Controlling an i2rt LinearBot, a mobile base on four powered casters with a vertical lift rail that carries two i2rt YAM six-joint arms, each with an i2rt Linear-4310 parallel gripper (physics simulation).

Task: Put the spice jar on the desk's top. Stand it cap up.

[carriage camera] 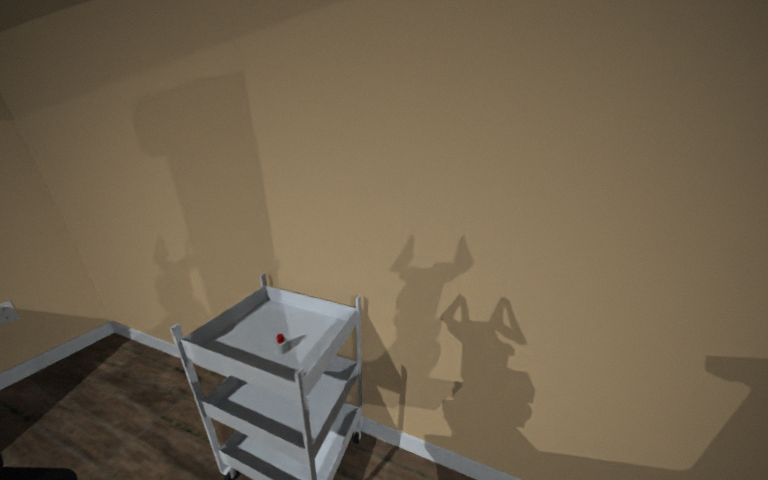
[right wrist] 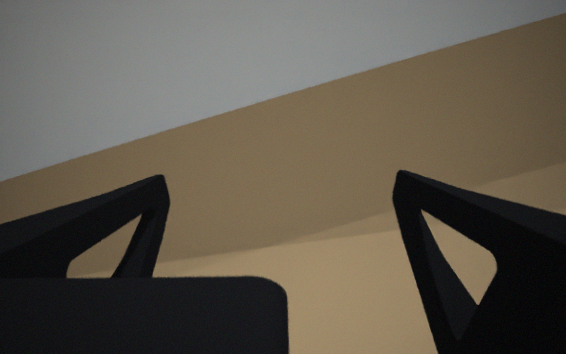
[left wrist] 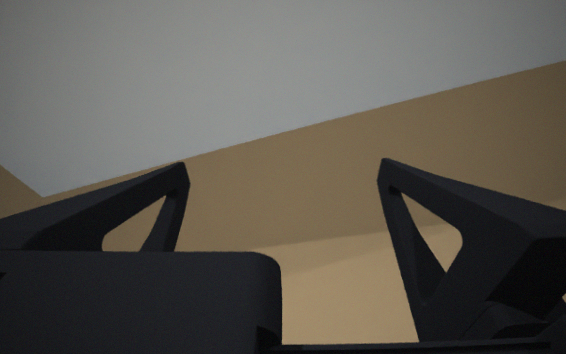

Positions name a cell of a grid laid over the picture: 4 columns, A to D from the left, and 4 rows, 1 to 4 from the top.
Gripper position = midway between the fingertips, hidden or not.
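A white three-tier cart (carriage camera: B4) is part of what I can see. I also see my left gripper (left wrist: B2), though in the left wrist view the cart is out of frame. My right gripper (right wrist: B3) is visible to me as well, and there too, in the right wrist view, the cart is out of frame.
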